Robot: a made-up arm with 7 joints. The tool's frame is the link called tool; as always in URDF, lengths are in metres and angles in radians. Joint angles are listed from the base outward.
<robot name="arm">
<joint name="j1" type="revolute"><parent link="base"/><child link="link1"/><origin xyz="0.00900 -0.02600 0.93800"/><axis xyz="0 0 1"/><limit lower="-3.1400" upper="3.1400"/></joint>
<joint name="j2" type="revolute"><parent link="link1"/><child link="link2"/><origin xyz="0.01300 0.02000 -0.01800"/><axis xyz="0 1 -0.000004"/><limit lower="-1.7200" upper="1.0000"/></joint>
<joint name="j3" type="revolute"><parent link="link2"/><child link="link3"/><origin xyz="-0.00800 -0.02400 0.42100"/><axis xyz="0 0 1"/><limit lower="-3.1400" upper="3.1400"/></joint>
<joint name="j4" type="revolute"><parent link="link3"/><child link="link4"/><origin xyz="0.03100 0.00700 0.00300"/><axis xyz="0 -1 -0.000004"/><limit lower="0.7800" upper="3.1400"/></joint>
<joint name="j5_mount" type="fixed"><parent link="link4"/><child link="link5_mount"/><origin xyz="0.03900 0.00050 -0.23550"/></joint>
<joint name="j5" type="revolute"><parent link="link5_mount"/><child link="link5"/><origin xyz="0.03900 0.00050 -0.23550"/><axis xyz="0 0.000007 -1"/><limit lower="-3.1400" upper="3.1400"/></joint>
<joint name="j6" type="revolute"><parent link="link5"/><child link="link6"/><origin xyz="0.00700 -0.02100 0.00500"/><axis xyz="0 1 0.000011"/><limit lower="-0.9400" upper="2.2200"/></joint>
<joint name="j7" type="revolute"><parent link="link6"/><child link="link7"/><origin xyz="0.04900 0.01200 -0.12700"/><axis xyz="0 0.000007 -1"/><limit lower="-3.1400" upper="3.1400"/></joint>
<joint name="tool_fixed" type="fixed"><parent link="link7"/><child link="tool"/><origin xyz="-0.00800 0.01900 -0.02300" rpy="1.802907 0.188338 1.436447"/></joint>
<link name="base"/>
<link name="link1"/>
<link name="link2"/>
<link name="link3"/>
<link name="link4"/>
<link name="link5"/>
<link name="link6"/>
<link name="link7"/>
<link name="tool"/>
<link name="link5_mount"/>
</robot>
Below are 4 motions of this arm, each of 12 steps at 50 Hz.
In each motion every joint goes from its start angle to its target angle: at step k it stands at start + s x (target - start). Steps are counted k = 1, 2, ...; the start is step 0. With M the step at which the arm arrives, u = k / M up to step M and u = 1 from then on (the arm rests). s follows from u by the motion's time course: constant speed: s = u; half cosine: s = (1 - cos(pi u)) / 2; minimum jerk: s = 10 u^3 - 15 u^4 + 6 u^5.
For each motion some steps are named. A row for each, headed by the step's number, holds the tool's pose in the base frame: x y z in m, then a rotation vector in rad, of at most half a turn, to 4 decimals.
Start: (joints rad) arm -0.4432 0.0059 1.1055 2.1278 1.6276 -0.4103 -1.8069
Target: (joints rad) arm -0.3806 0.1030 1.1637 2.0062 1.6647 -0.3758 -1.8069
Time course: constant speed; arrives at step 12
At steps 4, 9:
4: 0.4908 0.2277 1.6681 0.1099 -0.3209 1.6896
9: 0.5145 0.2541 1.6291 0.1817 -0.2535 1.7537

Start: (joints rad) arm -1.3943 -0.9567 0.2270 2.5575 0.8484 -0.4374 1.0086
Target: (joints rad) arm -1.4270 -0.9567 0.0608 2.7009 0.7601 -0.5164 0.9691
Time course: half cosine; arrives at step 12
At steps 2, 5, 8, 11, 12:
2: -0.1485 0.6402 1.6648 -1.0485 -1.2555 2.2921
5: -0.1606 0.6627 1.6425 -1.1976 -1.2013 2.2597
8: -0.1703 0.6911 1.6121 -1.3795 -1.1247 2.2113
11: -0.1732 0.7084 1.5922 -1.4882 -1.0729 2.1773
12: -0.1733 0.7097 1.5908 -1.4961 -1.0689 2.1747

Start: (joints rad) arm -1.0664 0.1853 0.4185 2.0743 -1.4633 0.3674 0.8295
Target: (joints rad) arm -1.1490 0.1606 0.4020 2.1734 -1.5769 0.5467 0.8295
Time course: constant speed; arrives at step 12
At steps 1, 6, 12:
1: 0.5118 -0.4729 1.6095 -0.1121 0.2396 0.2333
6: 0.4722 -0.4891 1.6366 -0.1390 0.2353 0.0981
12: 0.4217 -0.5027 1.6692 -0.1706 0.2235 -0.0659

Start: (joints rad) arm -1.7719 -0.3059 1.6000 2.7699 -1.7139 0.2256 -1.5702
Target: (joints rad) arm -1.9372 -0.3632 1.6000 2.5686 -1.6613 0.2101 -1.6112
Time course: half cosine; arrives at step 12
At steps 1, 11, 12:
1: 0.2367 0.2581 1.8983 -1.4077 1.3374 -1.4981
11: 0.4022 0.2196 1.8409 -1.5021 1.6526 -1.5226
12: 0.4049 0.2184 1.8397 -1.5034 1.6585 -1.5226

